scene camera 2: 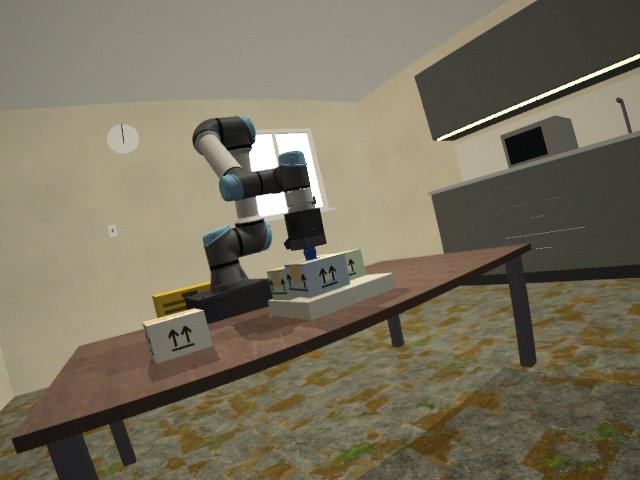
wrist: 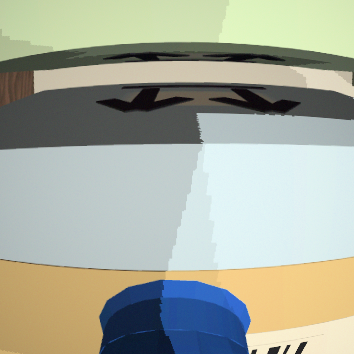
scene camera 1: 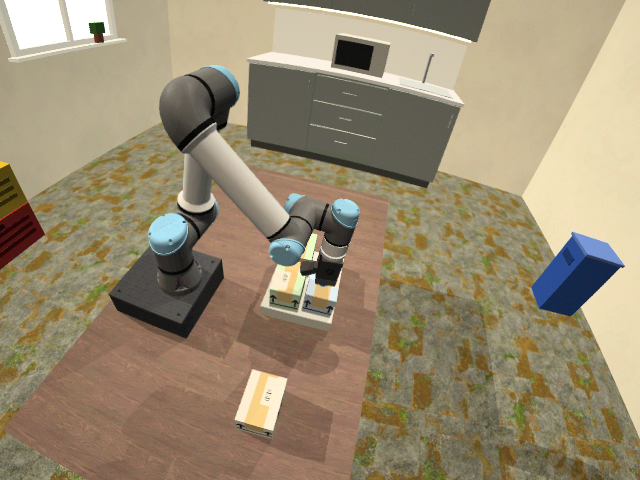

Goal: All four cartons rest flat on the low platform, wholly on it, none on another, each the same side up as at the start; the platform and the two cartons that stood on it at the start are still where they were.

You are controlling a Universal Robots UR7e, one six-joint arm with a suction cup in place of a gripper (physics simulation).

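Frame: origin at the arm's base, x ahead, y left, z up, level; metres.
Seen in the pictures: hand, tool point: (wrist: 174, 291) (scene camera 1: 321, 285); arm's base, link origin: (scene camera 2: 230, 287) (scene camera 1: 180, 277).
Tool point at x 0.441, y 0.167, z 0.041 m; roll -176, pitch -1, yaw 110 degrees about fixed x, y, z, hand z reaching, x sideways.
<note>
Pixels of each thing's middle, then the offset from my tool point to it. Level surfaces: height alone.
- pale blue carton, body centre: (wrist: 196, 233) (scene camera 2: 317, 274) (scene camera 1: 321, 289) dx +0.001, dy +0.008, dz -0.033 m
- low platform, body centre: (wrist: 312, 70) (scene camera 2: 331, 294) (scene camera 1: 305, 284) dx -0.075, dy +0.071, dz -0.113 m
- white carton, body centre: (scene camera 2: 176, 334) (scene camera 1: 262, 404) dx -0.010, dy -0.398, dz -0.091 m
- brown table, surface height: dz -0.136 m
My suction cup (scene camera 1: 323, 283) (scene camera 2: 310, 253) (wrist: 175, 312) is pressed on the top of the pale blue carton (scene camera 1: 320, 298) (scene camera 2: 321, 276) (wrist: 115, 200) and holds it. This carton is upright and level, at the near right part of the low platform (scene camera 1: 295, 318) (scene camera 2: 354, 300) (wrist: 175, 73); whether it touches the platform is hard to tell. A green carton (scene camera 1: 284, 289) (scene camera 2: 279, 285) (wrist: 150, 25) stands close beside it, with a narrow gap. Another green carton (scene camera 1: 311, 246) (scene camera 2: 355, 262) stands farther back, partly hidden. A white carton (scene camera 1: 261, 403) (scene camera 2: 178, 335) lies flat on the table, off the platform.
The arm's black base (scene camera 1: 168, 304) (scene camera 2: 230, 300) stands on the brown table (scene camera 1: 170, 382) (scene camera 2: 258, 343), left of the platform in scene camera 1. The table's long edge runs to the platform's right there. A blue bin (scene camera 1: 576, 273) stands beyond that edge.
</note>
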